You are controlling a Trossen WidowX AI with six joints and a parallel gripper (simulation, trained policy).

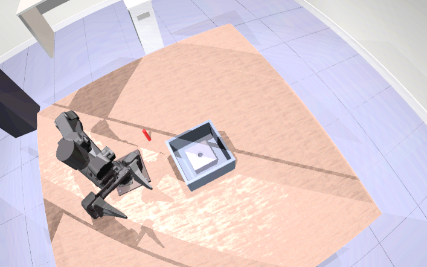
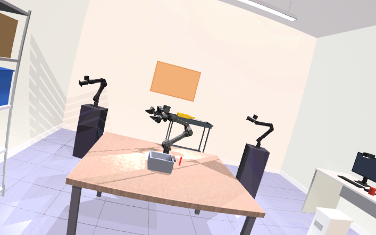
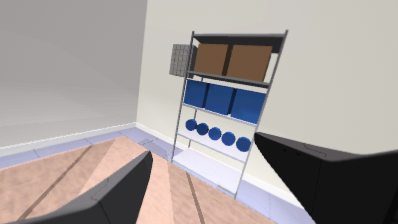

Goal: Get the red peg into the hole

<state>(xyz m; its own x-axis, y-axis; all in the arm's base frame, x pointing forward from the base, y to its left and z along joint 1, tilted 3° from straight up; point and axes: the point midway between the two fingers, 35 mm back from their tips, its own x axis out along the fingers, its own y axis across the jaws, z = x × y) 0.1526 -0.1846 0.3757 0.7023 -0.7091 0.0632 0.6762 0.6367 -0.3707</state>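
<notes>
My gripper tip is 3 cm past the red peg, 37 cm to the right of it and 34 cm above it. Also, from my gripper tip: grey box: 16 cm ahead, 22 cm to the left, 36 cm below; then plate: 16 cm ahead, 22 cm to the left, 34 cm below.
</notes>
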